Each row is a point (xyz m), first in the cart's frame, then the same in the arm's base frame.
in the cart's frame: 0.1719 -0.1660 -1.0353
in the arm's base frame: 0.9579 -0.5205 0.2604
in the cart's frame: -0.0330 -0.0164 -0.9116
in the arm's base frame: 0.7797 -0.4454 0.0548
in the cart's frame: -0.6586 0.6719 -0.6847
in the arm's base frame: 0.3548 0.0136 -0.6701
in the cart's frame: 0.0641 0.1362 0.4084
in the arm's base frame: -0.5046 -0.3469 0.3955
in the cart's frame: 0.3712 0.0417 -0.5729
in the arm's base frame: 0.5219 -0.2902 0.4918
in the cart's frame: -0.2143 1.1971 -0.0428
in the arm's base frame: -0.2458 0.6087 -0.2575
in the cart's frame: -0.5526 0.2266 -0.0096
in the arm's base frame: -0.2287 -0.4186 -0.2987
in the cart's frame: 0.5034 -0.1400 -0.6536
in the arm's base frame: 0.6479 -0.4198 0.6477
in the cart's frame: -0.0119 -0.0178 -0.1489
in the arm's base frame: 0.0415 -0.4842 0.2436
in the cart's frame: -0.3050 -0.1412 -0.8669
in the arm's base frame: 0.6979 -0.6472 -0.1553
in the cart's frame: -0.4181 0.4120 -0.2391
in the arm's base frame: -0.0011 -0.1890 -0.2749
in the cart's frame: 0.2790 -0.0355 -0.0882
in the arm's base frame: 0.0412 -0.4188 0.5341
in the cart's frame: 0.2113 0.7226 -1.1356
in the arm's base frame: 0.9575 0.3444 0.0298
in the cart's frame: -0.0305 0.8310 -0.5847
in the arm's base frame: 0.3611 0.3448 -0.1044
